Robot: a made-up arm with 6 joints.
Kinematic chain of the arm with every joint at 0, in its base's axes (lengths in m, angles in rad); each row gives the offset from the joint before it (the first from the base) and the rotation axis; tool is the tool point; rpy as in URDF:
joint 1: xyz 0 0 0.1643 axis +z
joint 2: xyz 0 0 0 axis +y
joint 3: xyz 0.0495 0 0.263 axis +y
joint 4: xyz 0.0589 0 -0.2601 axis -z
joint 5: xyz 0 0 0 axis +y
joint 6: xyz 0.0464 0 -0.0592 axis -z
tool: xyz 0 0 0 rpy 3.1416 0 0
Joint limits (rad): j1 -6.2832..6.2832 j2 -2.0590..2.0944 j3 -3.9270..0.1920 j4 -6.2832..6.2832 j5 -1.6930..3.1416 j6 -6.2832..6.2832
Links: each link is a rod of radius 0.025 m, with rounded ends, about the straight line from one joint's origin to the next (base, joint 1, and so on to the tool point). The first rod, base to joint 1, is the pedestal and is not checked.
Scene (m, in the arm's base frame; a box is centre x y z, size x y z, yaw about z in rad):
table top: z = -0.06
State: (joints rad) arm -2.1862 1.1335 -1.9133 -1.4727 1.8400 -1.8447
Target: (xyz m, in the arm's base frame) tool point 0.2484 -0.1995 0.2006
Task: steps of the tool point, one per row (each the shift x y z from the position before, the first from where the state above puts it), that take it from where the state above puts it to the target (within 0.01 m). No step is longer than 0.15 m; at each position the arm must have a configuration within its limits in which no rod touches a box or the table.
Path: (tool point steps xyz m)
1: 0.1231 -0.0613 0.0280
2: 0.1303 -0.0190 0.0265
3: 0.1231 0.0216 0.0248
4: 0.1030 0.0560 0.0225
5: 0.0738 0.0799 0.0199
6: 0.0399 0.0913 0.0170

